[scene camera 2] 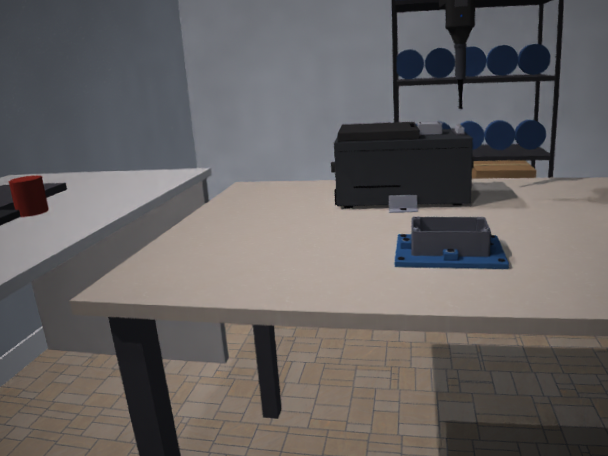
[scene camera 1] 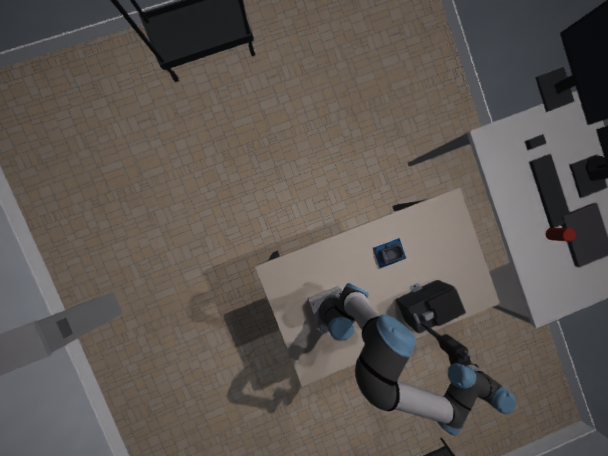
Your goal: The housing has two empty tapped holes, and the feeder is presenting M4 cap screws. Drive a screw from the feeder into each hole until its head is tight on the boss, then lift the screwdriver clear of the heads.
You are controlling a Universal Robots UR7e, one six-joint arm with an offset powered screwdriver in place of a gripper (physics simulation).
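The grey open-topped housing point(scene camera 1: 392, 254) point(scene camera 2: 450, 243) sits on a blue fixture plate point(scene camera 1: 383, 263) point(scene camera 2: 425, 262) on the beige table. Its tapped holes are too small to make out. The black screw feeder point(scene camera 1: 446, 304) point(scene camera 2: 400, 172) stands farther back, with light metal parts on top. My screwdriver point(scene camera 1: 424, 324) point(scene camera 2: 460, 107) points down in the scene camera 2 view, with its thin tip above the right end of the feeder's top and a visible gap below it. It is well away from the housing. Whether a screw sits on the tip cannot be told.
A small grey bracket point(scene camera 1: 415, 287) point(scene camera 2: 403, 203) stands beside the feeder, on the housing side. The arm's base plate point(scene camera 1: 320, 300) is on the table. A white desk point(scene camera 1: 505, 200) point(scene camera 2: 150, 200) with a red cup point(scene camera 1: 562, 234) point(scene camera 2: 29, 196) stands alongside. A black shelf rack point(scene camera 2: 556, 100) is behind.
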